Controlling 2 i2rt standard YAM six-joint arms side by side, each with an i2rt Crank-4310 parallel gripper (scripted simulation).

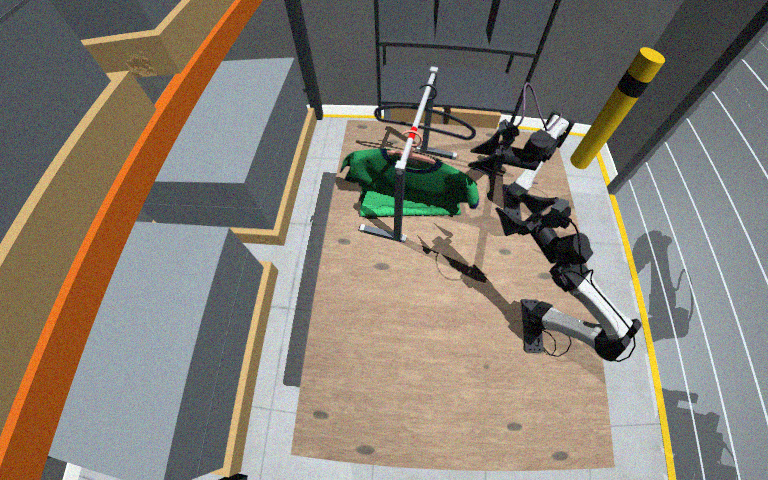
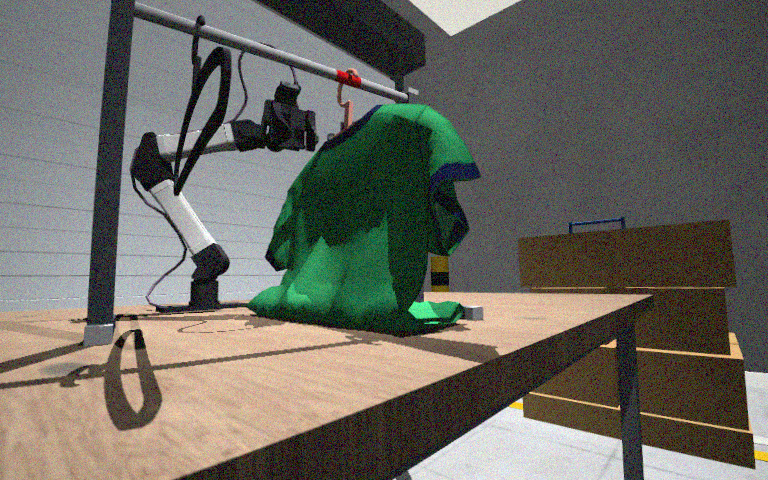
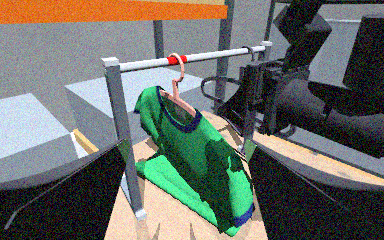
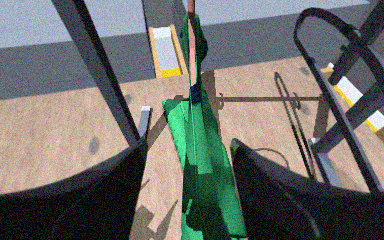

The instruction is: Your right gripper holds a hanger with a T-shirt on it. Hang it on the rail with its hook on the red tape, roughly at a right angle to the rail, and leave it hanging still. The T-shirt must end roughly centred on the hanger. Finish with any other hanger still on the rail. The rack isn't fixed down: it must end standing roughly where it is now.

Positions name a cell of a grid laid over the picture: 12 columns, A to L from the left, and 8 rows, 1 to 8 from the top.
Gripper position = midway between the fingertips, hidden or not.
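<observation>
The right gripper is visible in image 1 (H3) and image 2 (E3), and the gripper can be seen in image 3 (H4) and image 4 (F5) as well.
</observation>
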